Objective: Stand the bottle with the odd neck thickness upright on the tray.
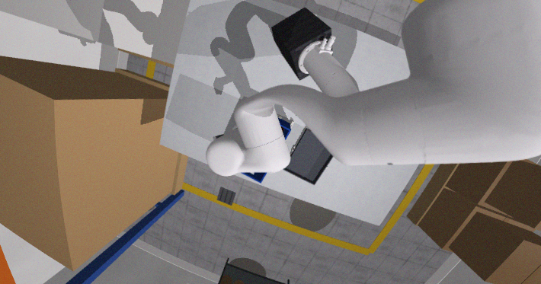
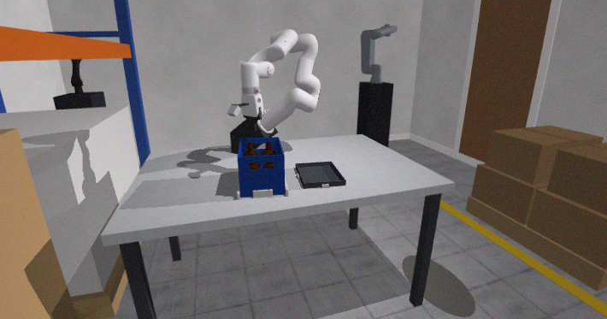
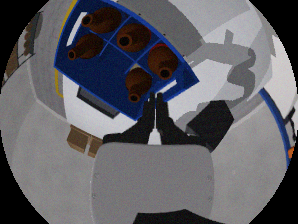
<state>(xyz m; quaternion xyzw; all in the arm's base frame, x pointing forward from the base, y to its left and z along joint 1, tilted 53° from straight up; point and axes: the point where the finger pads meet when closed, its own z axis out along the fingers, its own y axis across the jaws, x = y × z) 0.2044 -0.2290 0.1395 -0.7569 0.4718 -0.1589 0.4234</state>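
Now: the glass bottle 20 mm to the right of my hand and 150 mm below it. Round my hand: blue crate (90 mm ahead, 20 mm to the left, 160 mm below); then dark tray (80 mm ahead, 290 mm to the left, 230 mm below).
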